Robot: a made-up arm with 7 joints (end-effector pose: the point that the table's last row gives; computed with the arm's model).
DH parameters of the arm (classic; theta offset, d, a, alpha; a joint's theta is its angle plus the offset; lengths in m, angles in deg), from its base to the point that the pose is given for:
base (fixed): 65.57 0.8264 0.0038 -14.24
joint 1: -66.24 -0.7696 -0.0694 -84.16
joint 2: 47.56 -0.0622 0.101 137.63
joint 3: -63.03 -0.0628 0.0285 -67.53
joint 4: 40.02 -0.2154 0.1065 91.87
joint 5: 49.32 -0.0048 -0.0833 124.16
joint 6: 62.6 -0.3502 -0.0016 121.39
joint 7: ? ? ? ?
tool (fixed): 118.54 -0.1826 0 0
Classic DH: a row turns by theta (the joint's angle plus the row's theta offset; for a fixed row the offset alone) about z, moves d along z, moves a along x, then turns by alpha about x.
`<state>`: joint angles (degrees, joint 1 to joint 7).
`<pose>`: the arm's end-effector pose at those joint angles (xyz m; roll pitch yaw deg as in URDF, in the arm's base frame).
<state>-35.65 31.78 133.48 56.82 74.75 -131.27 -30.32</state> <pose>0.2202 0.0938 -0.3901 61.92 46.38 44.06</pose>
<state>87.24 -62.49 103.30 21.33 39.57 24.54 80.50</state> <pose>0.5608 0.2273 -0.0836 -56.32 -71.03 6.17</pose>
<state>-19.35 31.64 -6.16 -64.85 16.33 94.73 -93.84</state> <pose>-0.0413 0.0704 0.3259 -150.37 2.12 -77.41</pose>
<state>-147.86 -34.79 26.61 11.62 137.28 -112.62 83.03</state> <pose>0.1487 0.0382 -0.5641 -12.67 45.91 15.99</pose>
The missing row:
joint 7: 12.88 -0.1495 -0.0265 108.74
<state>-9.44 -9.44 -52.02 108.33 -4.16 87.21 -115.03</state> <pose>-0.2374 -0.0912 -0.0953 59.78 40.30 56.07</pose>
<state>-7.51 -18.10 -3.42 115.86 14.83 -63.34 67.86</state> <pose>-0.0820 -0.1136 -0.4077 -73.89 19.47 -50.23</pose>
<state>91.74 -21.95 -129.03 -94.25 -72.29 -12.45 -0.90</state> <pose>0.2032 -0.0486 0.0805 -118.74 -22.89 -24.69</pose>
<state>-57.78 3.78 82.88 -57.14 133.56 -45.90 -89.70</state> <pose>-0.0307 -0.1488 -0.4029 108.14 41.74 41.94</pose>
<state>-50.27 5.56 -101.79 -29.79 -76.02 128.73 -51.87</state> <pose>0.1107 -0.0827 0.0514 92.79 -70.75 -125.70</pose>
